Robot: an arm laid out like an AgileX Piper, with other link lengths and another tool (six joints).
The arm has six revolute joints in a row. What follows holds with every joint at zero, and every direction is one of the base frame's.
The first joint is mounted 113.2 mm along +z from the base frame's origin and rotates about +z.
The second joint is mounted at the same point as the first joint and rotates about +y.
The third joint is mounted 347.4 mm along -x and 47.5 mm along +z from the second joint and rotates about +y.
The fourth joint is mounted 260.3 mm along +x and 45.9 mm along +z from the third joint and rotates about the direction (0.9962, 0, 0.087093).
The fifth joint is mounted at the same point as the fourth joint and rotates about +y.
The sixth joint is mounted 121.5 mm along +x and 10.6 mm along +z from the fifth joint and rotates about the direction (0.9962, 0, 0.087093).
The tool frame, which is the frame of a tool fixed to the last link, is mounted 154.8 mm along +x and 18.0 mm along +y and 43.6 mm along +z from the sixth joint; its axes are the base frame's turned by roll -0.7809, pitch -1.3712 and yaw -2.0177 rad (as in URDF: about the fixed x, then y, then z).
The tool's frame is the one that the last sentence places.
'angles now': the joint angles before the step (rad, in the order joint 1, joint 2, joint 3, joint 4, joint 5, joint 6). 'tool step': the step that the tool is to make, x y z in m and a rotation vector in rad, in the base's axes. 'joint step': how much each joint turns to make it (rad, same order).
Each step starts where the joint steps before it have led.
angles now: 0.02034 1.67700 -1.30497 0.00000 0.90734 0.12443
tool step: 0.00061 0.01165 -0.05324 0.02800 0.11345 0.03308
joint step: -0.00005 0.11278 0.00001 0.04973 0.00112 -0.05242
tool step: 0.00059 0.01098 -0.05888 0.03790 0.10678 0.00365
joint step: 0.00000 0.13030 -0.00002 0.05250 -0.02259 -0.02932
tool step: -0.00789 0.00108 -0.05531 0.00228 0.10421 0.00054
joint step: 0.00002 0.11875 0.00001 0.00701 -0.01424 -0.00571
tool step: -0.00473 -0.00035 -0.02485 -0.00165 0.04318 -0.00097
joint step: 0.00000 0.05348 0.00099 0.00000 -0.01133 0.00000
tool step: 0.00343 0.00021 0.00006 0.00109 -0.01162 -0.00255
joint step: -0.00001 0.00092 0.00003 0.00230 -0.01266 0.00000
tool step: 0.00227 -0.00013 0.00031 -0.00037 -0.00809 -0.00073
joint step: 0.00000 -0.00001 -0.00003 0.00006 -0.00809 0.00000
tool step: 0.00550 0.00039 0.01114 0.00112 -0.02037 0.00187
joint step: 0.00000 -0.01660 -0.01412 0.00001 0.01048 -0.00097
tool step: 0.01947 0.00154 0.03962 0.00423 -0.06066 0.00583
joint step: 0.00001 -0.04431 -0.07454 -0.00089 0.05847 0.00000
